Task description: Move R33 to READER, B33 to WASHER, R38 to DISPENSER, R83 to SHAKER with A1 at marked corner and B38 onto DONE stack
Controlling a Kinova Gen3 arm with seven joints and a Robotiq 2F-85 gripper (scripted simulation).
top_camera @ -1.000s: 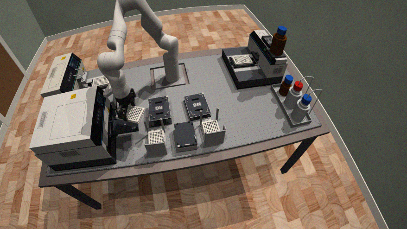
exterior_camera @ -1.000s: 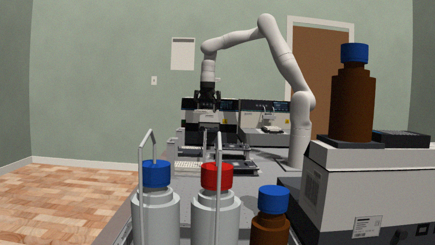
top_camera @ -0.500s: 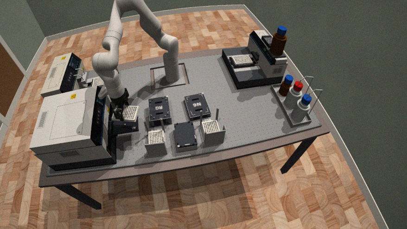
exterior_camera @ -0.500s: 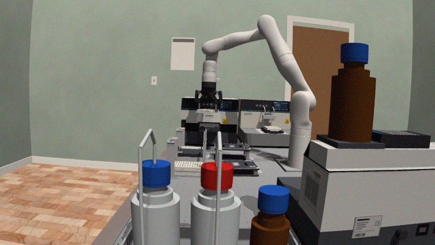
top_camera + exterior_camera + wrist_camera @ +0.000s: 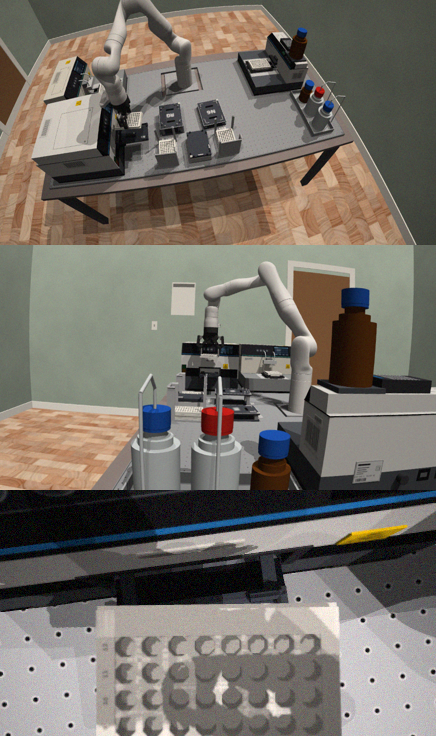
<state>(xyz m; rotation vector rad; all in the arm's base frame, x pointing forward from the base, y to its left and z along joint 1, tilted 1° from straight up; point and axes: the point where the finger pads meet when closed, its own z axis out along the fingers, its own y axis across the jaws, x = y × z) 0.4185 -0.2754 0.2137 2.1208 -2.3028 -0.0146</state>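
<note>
My gripper is now 11 cm above the dark reader tray. Round my hand: regrip nest RG: 18 cm to the left, 16 cm below, 12 cm behind; reader housing: 29 cm to the right, 2 cm above, 1 cm ahead; washer nest: 37 cm behind, 20 cm to the right, 13 cm below.
</note>
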